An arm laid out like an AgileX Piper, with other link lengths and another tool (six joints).
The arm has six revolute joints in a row. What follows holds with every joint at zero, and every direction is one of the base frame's. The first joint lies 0.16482 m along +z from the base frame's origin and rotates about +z. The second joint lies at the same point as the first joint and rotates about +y. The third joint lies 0.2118 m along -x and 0.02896 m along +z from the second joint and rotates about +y. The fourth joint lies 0.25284 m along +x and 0.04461 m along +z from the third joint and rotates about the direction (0.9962, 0, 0.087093). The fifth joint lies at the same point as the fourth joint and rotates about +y. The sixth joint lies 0.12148 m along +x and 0.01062 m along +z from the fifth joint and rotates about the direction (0.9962, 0, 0.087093). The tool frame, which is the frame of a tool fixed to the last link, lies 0.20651 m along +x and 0.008 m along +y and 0.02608 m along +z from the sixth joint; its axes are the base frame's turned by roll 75.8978, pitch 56.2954 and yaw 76.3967 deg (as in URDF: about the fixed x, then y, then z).
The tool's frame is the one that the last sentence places.
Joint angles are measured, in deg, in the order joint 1, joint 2, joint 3, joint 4, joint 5, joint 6. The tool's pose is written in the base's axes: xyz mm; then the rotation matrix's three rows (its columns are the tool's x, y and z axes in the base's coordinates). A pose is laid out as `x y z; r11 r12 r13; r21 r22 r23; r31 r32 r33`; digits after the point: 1 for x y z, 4 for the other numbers.
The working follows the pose.
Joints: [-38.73 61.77 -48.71 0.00 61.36 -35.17]
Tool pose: 240.6 -178.7 43.2; -0.7396 0.5936 0.3173; 0.5380 0.8046 -0.2513; -0.4044 -0.0151 -0.9144
Where each joint sits with the arm in this pose, in the base's axes (m; each line is computed from the numbers above, not from the rounded line before):
joint 1: 0.0000 0.0000 0.1648
joint 2: 0.0000 0.0000 0.1648
joint 3: -0.0582 0.0467 0.3651
joint 4: 0.1418 -0.1137 0.3514
joint 5: 0.1418 -0.1137 0.3514
joint 6: 0.1752 -0.1405 0.2373
the tool: 0.2406 -0.1787 0.0432

